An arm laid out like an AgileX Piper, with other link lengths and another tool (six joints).
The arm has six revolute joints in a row. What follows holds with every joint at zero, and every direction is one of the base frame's. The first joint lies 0.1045 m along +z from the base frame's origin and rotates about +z. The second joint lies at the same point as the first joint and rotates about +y. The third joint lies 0.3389 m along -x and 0.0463 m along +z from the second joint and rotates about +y. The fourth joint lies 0.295 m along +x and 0.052 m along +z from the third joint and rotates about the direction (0.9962, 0, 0.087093). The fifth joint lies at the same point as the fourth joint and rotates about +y. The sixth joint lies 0.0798 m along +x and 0.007 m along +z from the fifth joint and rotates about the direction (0.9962, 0, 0.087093). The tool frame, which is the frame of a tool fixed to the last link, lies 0.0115 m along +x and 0.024 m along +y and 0.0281 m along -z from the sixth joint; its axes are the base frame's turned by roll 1.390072, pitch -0.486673 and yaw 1.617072 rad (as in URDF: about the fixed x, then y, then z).
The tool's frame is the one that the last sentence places.
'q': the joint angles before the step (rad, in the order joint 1, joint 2, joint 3, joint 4, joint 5, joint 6). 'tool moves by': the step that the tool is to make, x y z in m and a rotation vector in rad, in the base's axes. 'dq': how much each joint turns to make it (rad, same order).
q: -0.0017 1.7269 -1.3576 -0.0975 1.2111 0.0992
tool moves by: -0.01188 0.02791 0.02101 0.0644 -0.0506 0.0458
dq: 0.0603 -0.0536 0.0000 0.0653 0.0010 -0.0021
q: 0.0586 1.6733 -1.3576 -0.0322 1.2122 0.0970
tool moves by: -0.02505 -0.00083 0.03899 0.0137 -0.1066 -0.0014
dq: -0.0002 -0.1128 0.0025 0.0076 0.0031 -0.0002
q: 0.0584 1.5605 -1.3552 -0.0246 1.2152 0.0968
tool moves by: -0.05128 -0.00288 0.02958 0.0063 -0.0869 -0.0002
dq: 0.0000 -0.1732 0.0819 0.0012 0.0041 0.0000
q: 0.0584 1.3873 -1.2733 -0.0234 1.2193 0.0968
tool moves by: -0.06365 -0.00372 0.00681 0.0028 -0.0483 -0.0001
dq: 0.0000 -0.1978 0.1428 0.0000 0.0066 0.0000
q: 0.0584 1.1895 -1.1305 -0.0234 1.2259 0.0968
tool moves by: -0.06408 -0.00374 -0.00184 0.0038 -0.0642 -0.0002
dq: 0.0000 -0.2083 0.1346 0.0000 0.0094 0.0000
